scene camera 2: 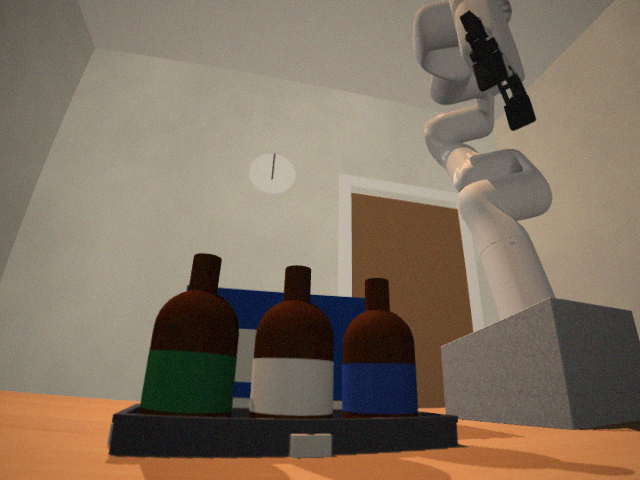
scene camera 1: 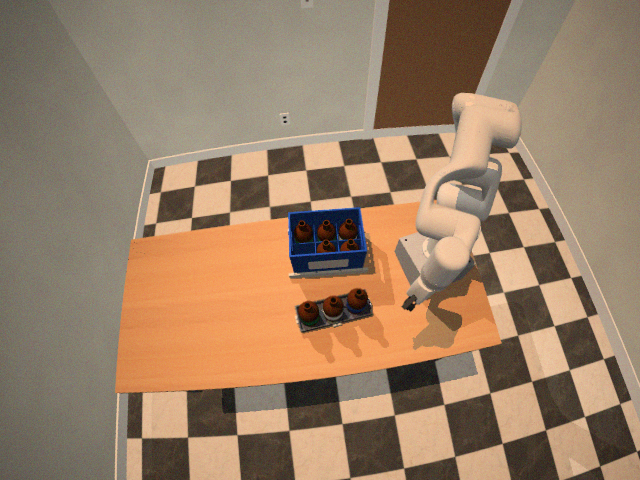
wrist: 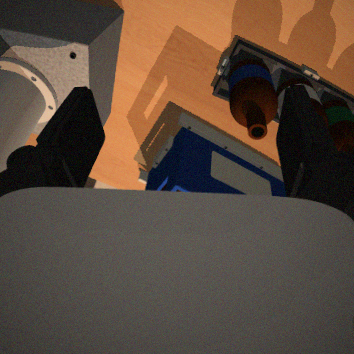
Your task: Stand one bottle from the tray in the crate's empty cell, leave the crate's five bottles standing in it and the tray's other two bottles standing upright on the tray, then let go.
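Frame: origin at the arm's base, x ahead, y down, z left, level; centimetres.
Seen in the pictures: gripper, fingertip midpoint: [scene camera 2: 509, 106] [wrist: 186, 110]; arm's base, origin of the base link: [scene camera 2: 535, 330] [wrist: 20, 90].
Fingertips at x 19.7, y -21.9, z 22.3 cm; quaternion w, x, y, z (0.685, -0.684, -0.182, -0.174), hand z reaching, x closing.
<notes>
Offsets run from my fingertips to a thing's top centre. "spot": to the spot under its first point. Level surfaces: height alone.
The blue crate @[dx +21.0, dy +18.0, dz -34.7 cm] [scene camera 1: 299, 264] [scene camera 2: 248, 305] [wrist: 191, 150] holds five upright brown bottles; its empty cell @[spot: dx +30.3, dy +31.1, dz -35.2 cm] [scene camera 1: 303, 249] is at the front left in scene camera 1. The dark tray @[dx +22.3, dy +32.9, dz -9.4 cm] [scene camera 1: 338, 324] [scene camera 2: 248, 435] holds three upright bottles in a row: green-label @[dx +31.3, dy +19.5, dz -8.5 cm] [scene camera 1: 308, 312] [scene camera 2: 190, 379] [wrist: 340, 115], white-label @[dx +22.5, dy +19.5, dz -9.1 cm] [scene camera 1: 332, 308] [scene camera 2: 293, 384] and blue-label @[dx +13.5, dy +19.5, dz -10.5 cm] [scene camera 1: 357, 299] [scene camera 2: 378, 387] [wrist: 252, 97]. In the wrist view a finger partly hides the white-label bottle. My gripper [scene camera 1: 409, 302] [scene camera 2: 495, 69] [wrist: 186, 110] is open and empty, high up, right of the tray in scene camera 1.
The grey arm base [scene camera 1: 408, 258] [scene camera 2: 506, 372] [wrist: 106, 65] stands on the wooden table @[dy +35.5 cm] [scene camera 1: 206, 310] to the right of the crate. The crate sits behind the tray, with a strip of table between them. A pale ledge @[spot: dx +30.8, dy +32.6, dz -25.0 cm] [scene camera 1: 305, 274] runs along the crate's front foot.
</notes>
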